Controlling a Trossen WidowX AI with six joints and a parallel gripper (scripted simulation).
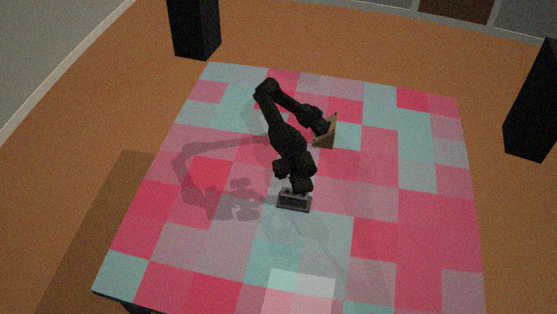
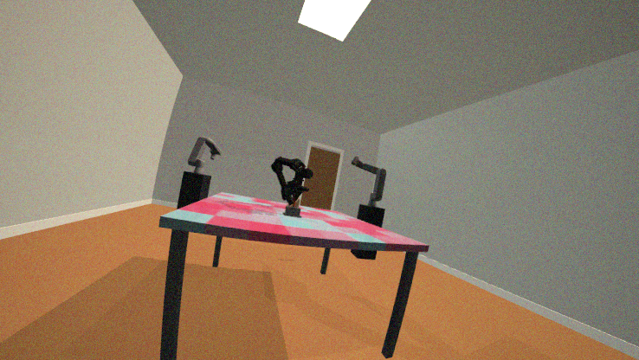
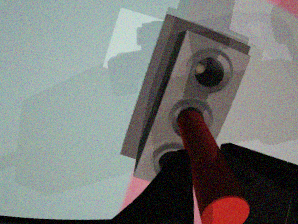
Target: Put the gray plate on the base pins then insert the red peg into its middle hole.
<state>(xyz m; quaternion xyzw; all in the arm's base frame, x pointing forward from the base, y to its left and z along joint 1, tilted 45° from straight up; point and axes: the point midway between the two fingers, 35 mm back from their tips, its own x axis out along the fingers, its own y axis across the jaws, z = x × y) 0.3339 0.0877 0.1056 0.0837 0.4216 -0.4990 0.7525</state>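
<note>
Now: gripper tip 6 cm above the gray plate. Round my gripper tip: red peg: right at my gripper tip; then dark base: 10 cm below.
</note>
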